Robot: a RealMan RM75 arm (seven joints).
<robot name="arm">
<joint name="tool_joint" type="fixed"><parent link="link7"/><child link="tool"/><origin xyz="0 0 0" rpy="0 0 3.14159"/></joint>
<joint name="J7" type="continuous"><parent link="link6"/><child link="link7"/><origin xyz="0 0.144 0" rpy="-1.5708 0 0"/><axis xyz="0 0 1"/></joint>
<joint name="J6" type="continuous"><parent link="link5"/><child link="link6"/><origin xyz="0 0 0" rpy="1.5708 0 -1.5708"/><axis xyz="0 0 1"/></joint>
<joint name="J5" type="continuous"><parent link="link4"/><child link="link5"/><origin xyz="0 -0.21 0" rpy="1.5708 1.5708 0"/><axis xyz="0 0 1"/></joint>
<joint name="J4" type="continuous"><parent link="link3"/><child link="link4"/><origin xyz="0 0 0" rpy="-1.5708 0 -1.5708"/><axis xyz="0 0 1"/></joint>
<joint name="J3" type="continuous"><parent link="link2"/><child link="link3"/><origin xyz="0 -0.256 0" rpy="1.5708 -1.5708 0"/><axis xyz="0 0 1"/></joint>
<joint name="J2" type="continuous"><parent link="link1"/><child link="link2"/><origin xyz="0 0 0" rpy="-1.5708 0 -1.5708"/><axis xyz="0 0 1"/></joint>
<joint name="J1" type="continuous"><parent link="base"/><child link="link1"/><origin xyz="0 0 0.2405" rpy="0 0 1.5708"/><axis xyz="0 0 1"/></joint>
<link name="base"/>
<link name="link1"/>
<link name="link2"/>
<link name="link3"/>
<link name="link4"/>
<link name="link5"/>
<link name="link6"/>
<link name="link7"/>
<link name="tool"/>
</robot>
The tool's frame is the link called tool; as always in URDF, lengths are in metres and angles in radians. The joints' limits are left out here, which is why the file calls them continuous.
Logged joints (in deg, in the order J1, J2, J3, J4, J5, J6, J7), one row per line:
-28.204, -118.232, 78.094, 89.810, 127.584, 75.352, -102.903
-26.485, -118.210, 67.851, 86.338, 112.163, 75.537, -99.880
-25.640, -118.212, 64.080, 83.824, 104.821, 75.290, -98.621
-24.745, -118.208, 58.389, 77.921, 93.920, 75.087, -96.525
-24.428, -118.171, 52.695, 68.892, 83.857, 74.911, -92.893
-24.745, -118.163, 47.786, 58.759, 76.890, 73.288, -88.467
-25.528, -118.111, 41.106, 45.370, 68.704, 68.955, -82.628
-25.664, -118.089, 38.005, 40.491, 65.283, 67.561, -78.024
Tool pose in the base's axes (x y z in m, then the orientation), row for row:
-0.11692, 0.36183, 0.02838, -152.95, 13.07, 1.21
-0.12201, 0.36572, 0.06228, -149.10, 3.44, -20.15
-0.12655, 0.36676, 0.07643, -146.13, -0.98, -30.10
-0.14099, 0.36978, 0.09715, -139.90, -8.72, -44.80
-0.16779, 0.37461, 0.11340, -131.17, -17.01, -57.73
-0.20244, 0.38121, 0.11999, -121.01, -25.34, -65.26
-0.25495, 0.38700, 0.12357, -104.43, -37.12, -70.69
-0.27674, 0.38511, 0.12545, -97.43, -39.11, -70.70
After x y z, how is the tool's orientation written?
As a rotation vector, in degrees.
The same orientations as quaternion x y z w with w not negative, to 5 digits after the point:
-0.96984, 0.08288, 0.00767, 0.22910
-0.95807, 0.02210, -0.12948, 0.25465
-0.94425, -0.00633, -0.19450, 0.26555
-0.91191, -0.05684, -0.29202, 0.28270
-0.86519, -0.11220, -0.38078, 0.30638
-0.81287, -0.17022, -0.43838, 0.34365
-0.72419, -0.25742, -0.49021, 0.41107
-0.68759, -0.27601, -0.49895, 0.44953

